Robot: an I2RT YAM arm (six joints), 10 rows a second.
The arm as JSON. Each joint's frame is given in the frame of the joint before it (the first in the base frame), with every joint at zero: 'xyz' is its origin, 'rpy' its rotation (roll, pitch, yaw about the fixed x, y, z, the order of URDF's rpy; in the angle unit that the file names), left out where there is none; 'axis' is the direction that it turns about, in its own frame. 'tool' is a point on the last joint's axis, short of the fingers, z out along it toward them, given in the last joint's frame.
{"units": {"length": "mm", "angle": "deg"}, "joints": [
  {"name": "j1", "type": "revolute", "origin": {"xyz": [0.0, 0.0, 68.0]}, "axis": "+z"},
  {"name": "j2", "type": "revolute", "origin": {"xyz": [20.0, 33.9, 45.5]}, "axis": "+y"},
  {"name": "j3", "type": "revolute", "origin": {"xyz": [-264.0, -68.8, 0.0]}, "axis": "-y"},
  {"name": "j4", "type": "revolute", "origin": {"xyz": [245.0, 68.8, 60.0]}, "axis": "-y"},
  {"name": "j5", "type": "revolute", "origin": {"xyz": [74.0, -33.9, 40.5]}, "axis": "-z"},
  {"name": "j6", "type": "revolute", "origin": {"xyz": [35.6, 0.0, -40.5]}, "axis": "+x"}
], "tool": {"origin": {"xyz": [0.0, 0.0, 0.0], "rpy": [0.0, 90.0, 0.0]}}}
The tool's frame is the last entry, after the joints.
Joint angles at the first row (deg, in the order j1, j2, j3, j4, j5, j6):
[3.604 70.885 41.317 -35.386 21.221 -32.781]
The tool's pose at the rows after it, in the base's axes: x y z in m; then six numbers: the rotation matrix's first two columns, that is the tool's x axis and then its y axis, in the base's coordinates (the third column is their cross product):
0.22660, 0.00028, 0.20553, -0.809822, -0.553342, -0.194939, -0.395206, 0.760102, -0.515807
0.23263, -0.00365, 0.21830, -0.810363, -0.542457, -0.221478, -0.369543, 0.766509, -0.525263
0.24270, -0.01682, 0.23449, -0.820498, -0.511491, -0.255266, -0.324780, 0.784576, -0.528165
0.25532, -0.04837, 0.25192, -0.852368, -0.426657, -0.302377, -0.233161, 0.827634, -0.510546
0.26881, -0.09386, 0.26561, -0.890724, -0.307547, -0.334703, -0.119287, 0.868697, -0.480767
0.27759, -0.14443, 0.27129, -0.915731, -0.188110, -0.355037, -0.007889, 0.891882, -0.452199
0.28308, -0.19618, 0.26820, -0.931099, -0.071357, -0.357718, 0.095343, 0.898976, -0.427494
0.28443, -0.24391, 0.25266, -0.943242, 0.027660, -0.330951, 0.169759, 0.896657, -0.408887
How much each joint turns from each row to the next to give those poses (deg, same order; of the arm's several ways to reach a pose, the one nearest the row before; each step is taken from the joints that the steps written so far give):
[-0.241 0.126 1.802 -0.391 0.218 -0.067]
[-1.090 0.093 2.672 -0.702 -0.242 -0.306]
[-3.374 1.035 3.992 -0.664 -1.238 -0.961]
[-7.333 2.560 5.402 -0.655 -2.977 -0.775]
[-9.108 5.069 6.937 -1.114 -3.211 -0.444]
[-8.699 6.073 6.617 -0.457 -2.743 -0.427]
[-7.512 7.148 6.600 -0.289 -1.608 -0.010]
[-6.006 7.553 5.439 -0.024 -0.380 -0.338]

